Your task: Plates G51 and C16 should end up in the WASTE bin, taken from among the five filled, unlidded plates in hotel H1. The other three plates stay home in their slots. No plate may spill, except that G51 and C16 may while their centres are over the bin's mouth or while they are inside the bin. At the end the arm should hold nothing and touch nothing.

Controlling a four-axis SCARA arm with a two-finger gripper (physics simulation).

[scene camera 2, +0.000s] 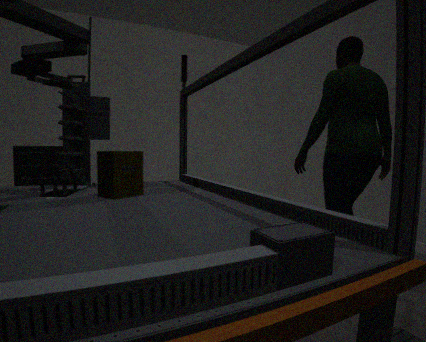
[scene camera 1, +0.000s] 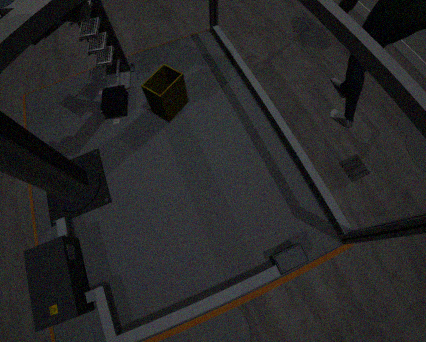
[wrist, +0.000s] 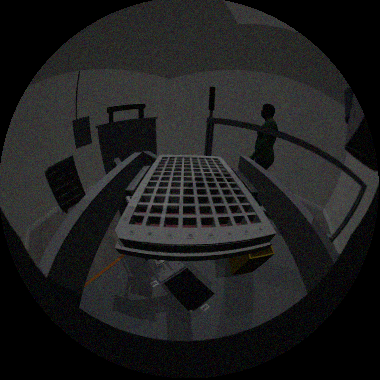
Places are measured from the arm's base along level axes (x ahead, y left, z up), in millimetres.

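Where they show: gripper, fingertip midpoint: [scene camera 2: 65, 82] [wrist: 191, 160]; arm's base, origin of the base link: [scene camera 1: 77, 186].
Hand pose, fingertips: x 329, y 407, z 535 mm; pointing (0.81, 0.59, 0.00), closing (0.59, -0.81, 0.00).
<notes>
Things, the pixels of their top centre, and the offset from my fingertips. "pt": a spot on its surface instead.
- yellow-rimmed WASTE bin, middle of its top: [wrist: 256, 238] [scene camera 2: 120, 151] [scene camera 1: 162, 79] dz -323, dx +239, dy -175 mm
- black block, middle of its top: [wrist: 188, 289] [scene camera 2: 59, 178] [scene camera 1: 111, 97] dz -453, dx -28, dy -36 mm
- dark cabinet, surface spot: [scene camera 1: 55, 285] pt dz -407, dx -425, dy -828 mm
My gripper [wrist: 191, 160] [scene camera 2: 52, 79] is shut on a pale, unlidded plate [wrist: 192, 232], which looks level in the wrist view, with reddish wells along its near edge. Its label is too dark to read. Hotel H1 [scene camera 2: 75, 120] [wrist: 127, 140] is the dark upright tower; in the wrist view it stands beyond the held plate, to the left. Three pale plates [scene camera 1: 90, 27] [scene camera 1: 97, 42] [scene camera 1: 104, 55] show in its slots in scene camera 1; their labels are not readable. The yellow-rimmed WASTE bin [scene camera 1: 170, 102] [scene camera 2: 120, 175] [wrist: 245, 263] stands right of the hotel; its inside is too dark to make out.
A black block [scene camera 1: 114, 102] [wrist: 189, 289] stands between the hotel's foot and the arm's base. A dark cabinet [scene camera 1: 55, 285] stands at lower left in scene camera 1. A low rail and guard frame border the area, and a person [scene camera 1: 354, 87] [scene camera 2: 357, 120] [wrist: 265, 142] is beyond them.
</notes>
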